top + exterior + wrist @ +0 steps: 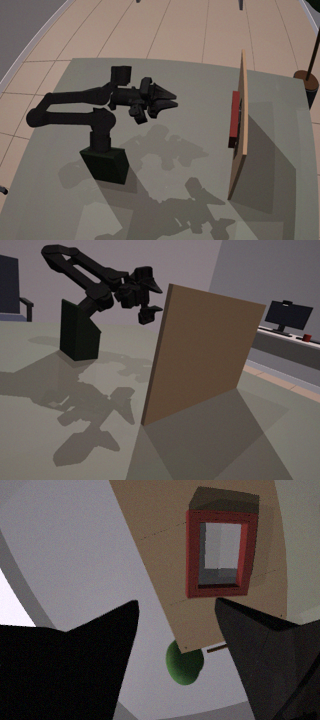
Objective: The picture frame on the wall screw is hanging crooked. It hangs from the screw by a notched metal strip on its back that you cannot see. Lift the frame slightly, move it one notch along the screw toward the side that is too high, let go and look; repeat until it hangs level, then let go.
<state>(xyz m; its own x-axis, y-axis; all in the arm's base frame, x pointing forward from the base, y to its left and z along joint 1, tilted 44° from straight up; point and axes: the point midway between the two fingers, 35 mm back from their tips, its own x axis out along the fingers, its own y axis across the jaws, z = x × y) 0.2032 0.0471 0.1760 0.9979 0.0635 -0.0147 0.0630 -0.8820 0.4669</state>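
Now: gripper tip 200 mm short of the red picture frame, 90 mm above it and 30 mm to the right of it. The rest, counted from my gripper tip: tan wall board: 210 mm ahead, 100 mm below, 30 mm to the left.
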